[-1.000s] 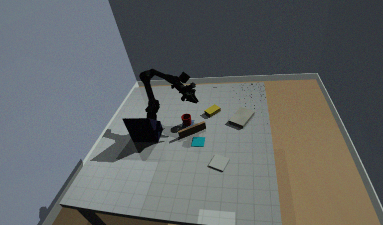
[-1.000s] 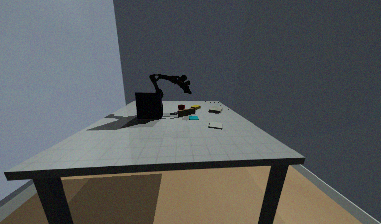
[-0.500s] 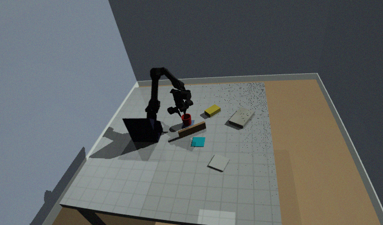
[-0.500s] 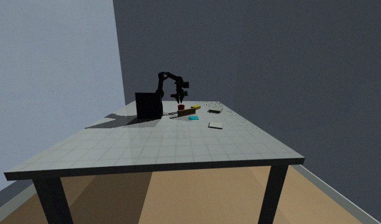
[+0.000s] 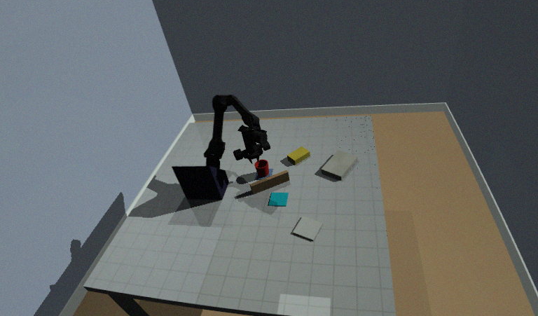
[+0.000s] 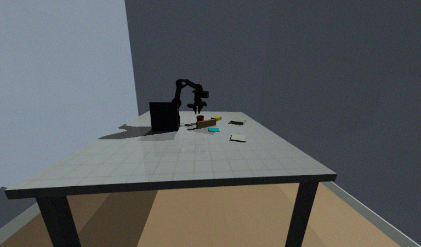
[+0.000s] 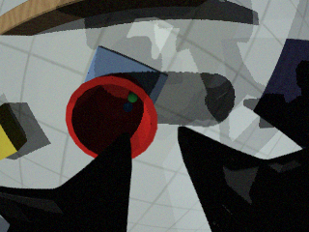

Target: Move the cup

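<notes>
My gripper tip is now 6 cm above the red cup, 3 cm short of it and 1 cm to the right of it. Round my gripper tip: blue marble (8 cm below, 2 cm to the left, 1 cm ahead); then blue pad (11 cm below, 3 cm ahead, 1 cm to the left); then green marble (8 cm below, 1 cm to the left, 1 cm ahead).
</notes>
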